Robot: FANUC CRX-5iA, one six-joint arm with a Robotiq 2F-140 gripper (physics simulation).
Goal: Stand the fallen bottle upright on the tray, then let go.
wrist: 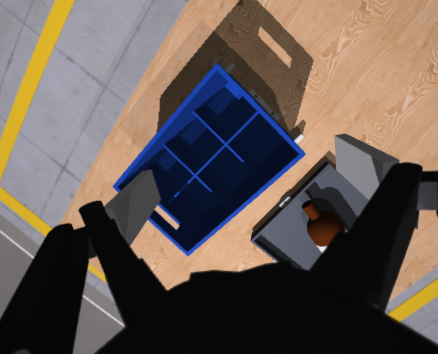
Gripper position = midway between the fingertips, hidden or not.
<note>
In view: my gripper [241,169], a brown bottle [322,226], a blue crate [220,149] and a grey tray [283,237].
</note>
